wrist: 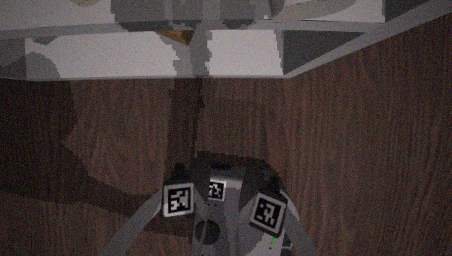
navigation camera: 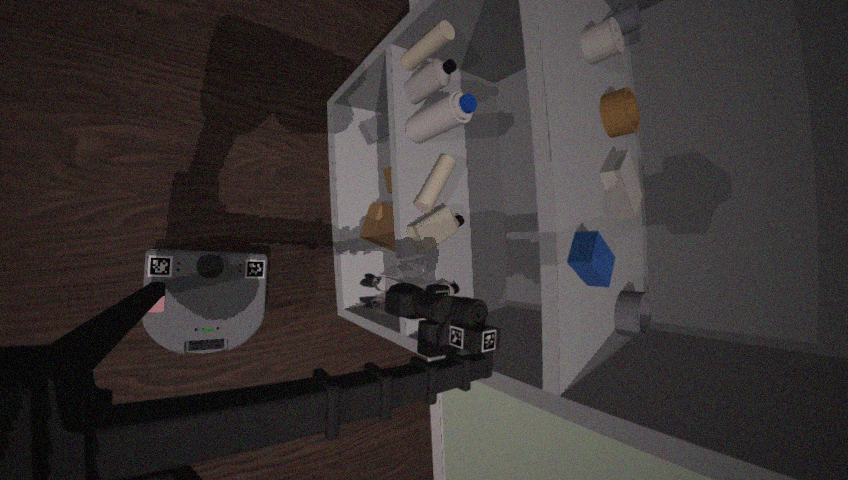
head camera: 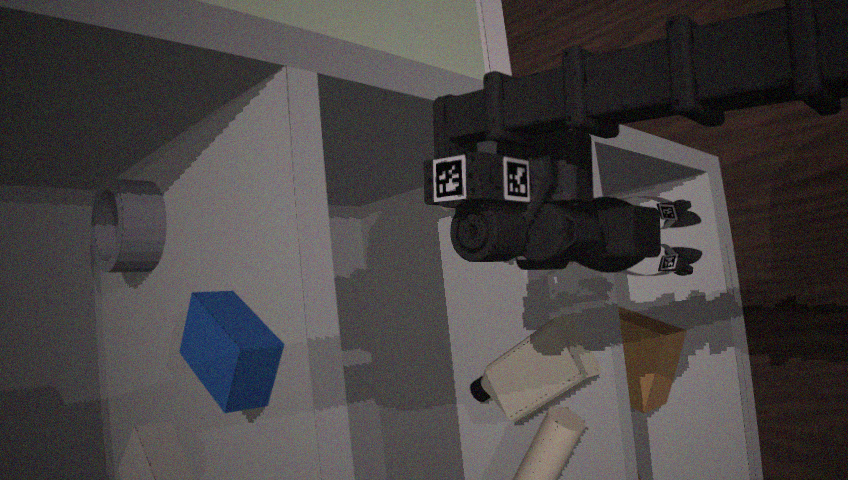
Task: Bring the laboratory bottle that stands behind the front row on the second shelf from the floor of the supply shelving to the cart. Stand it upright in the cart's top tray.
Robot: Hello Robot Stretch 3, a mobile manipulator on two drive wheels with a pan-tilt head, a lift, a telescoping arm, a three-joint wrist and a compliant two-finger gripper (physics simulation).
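Places are measured from the robot's base along level axes (x left, y back, z up), in metres.
Pixels of known places: gripper, fingertip midpoint: (navigation camera: 364,289) (head camera: 689,237); robot's base, link origin: (navigation camera: 210,264).
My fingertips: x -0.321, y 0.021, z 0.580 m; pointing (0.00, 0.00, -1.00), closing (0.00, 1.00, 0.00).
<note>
For each thing: its top centre in the pictures, then the offset to it from my fingertips. "spot": a spot on its surface instead.
- black cap, top centre: (navigation camera: 457,289) dy +0.008, dx -0.308, dz -0.007 m
- cream bottle, surface spot: (head camera: 529,368) (navigation camera: 438,231) spot: dy -0.160, dx -0.215, dz +0.005 m
- orange block, top centre: (head camera: 607,355) (navigation camera: 396,228) dy -0.199, dx -0.326, dz -0.403 m
- blue box, top centre: (head camera: 207,350) (navigation camera: 603,260) dy -0.091, dx -0.216, dz +0.452 m
- grey ring, top centre: (head camera: 105,225) (navigation camera: 645,315) dy +0.023, dx -0.434, dz +0.460 m
My gripper (head camera: 683,237) (navigation camera: 368,291) (wrist: 226,174) is open, its fingers apart with nothing between them. It points down in front of the pale supply shelving (head camera: 306,178) (navigation camera: 538,178) (wrist: 150,77). In the navigation view, a black cap (navigation camera: 455,287) shows past the wrist; the wrist hides its bottle's body. On the same shelf lie or stand a cream bottle (head camera: 529,368) (navigation camera: 434,226) with a black cap, a white bottle (navigation camera: 437,118) with a blue cap and a white bottle (navigation camera: 425,82) with a black cap. Which is behind the front row is unclear. The cart does not show.
Beside the bottles are cream cylinders (head camera: 550,443) (navigation camera: 435,181) (navigation camera: 428,44). An orange block (head camera: 651,356) (navigation camera: 377,224) is on the lowest shelf. A blue box (head camera: 232,350) (navigation camera: 590,258) and a grey ring (head camera: 142,226) are on the shelf above. The arm (navigation camera: 238,404) extends beside the green wall (navigation camera: 505,440).
</note>
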